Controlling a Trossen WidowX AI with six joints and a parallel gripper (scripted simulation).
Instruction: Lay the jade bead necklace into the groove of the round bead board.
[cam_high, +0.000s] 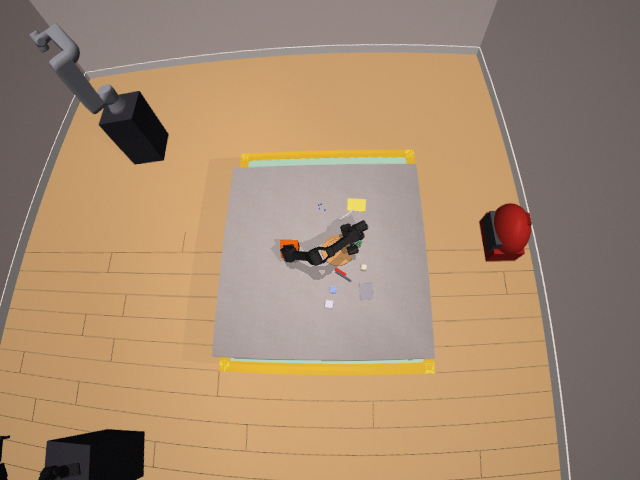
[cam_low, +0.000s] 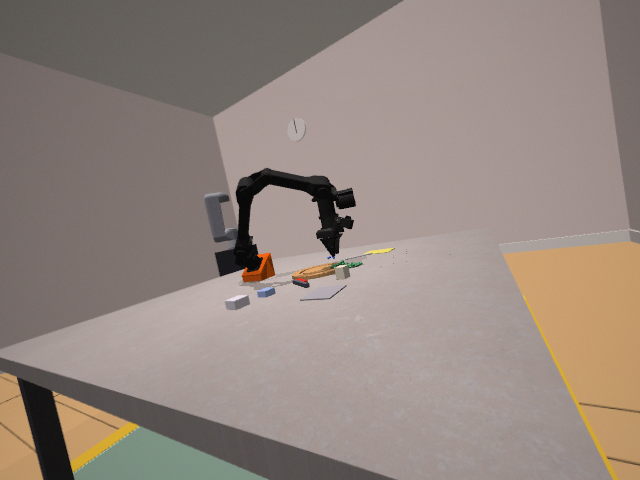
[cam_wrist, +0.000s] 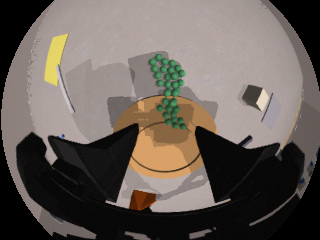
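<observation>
Right now my gripper tip is 7 cm past the round wooden bead board, 4 cm above it and 2 cm to the left of it. Round my gripper tip: beige cube 15 cm to the right, 8 cm ahead, 3 cm below; then red-handled tool 17 cm to the right, 6 cm behind, 5 cm below; then blue block 27 cm to the right, 12 cm behind, 4 cm below.
</observation>
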